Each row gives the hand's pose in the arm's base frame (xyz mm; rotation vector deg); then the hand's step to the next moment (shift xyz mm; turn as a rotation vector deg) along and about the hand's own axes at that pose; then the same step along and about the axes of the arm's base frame.
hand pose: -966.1 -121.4 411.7 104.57 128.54 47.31
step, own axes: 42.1 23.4 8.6 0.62 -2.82 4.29
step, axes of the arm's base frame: 13.1 45.0 14.0 -0.75 1.65 -4.84
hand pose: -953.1 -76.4 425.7 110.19 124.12 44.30
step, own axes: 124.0 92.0 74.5 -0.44 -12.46 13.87
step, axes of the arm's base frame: 92.4 144.2 6.7 -4.96 2.84 -17.75
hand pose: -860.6 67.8 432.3 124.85 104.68 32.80
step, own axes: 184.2 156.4 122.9 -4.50 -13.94 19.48
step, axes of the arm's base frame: 218.9 159.0 -17.4 -4.36 -0.49 -23.97
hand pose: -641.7 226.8 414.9 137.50 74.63 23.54
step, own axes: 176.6 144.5 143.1 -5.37 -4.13 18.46
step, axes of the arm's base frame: 260.3 50.4 -47.5 1.96 -5.94 -18.64
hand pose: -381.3 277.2 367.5 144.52 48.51 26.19
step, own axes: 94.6 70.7 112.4 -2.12 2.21 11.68
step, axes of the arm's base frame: 155.0 -24.6 -44.3 4.55 -6.41 -9.17
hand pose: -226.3 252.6 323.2 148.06 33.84 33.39
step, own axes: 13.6 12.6 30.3 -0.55 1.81 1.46
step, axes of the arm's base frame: 29.6 -13.0 -14.7 0.81 -2.20 -0.49
